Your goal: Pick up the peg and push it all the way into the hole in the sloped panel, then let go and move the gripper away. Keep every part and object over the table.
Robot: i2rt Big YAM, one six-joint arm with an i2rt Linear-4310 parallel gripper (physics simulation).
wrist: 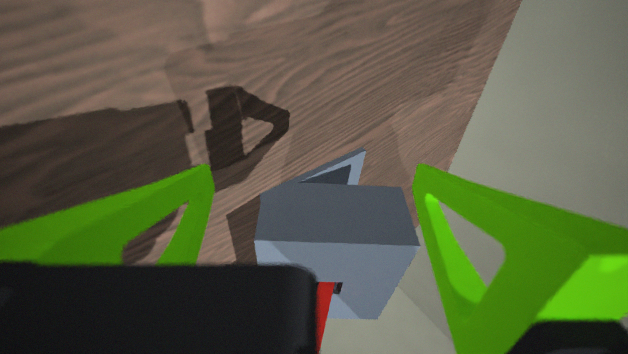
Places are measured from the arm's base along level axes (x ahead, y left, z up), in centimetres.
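Pixels of known places: gripper, fingertip midpoint: [313,175].
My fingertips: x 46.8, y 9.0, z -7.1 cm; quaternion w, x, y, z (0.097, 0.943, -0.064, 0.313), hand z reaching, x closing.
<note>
Ahead of a thing's pixels: the offset from my fingertips to its middle. "*": to the spot under its first point. Level surfaces: height alone.
The red peg {dx -1.9, dy -12.7, dz +1.9 cm} [324,302] shows as a narrow strip at the bottom centre, with its upper end at the dark square hole {* dx +0.8, dy -14.0, dz +1.0 cm} [338,288] in the sloped panel {dx +2.2, dy -13.8, dz -1.6 cm} [370,265]. The rest of the peg is hidden behind the black gripper body, so how deep it sits cannot be told. The panel is the light blue-grey face of a block below the middle of the view. My gripper [313,175] is open, with its green fingertips wide apart, one on each side of the block in the view. The peg is not between the fingertips.
The wooden table top {dz -6.2 cm} [350,60] runs to a slanting edge on the right, with a grey floor beyond it. A triangular blue-grey part {* dx +8.6, dy -10.0, dz -5.6 cm} [356,167] shows behind the block. The gripper's dark shadow lies on the wood at the left. The block stands close to the table edge.
</note>
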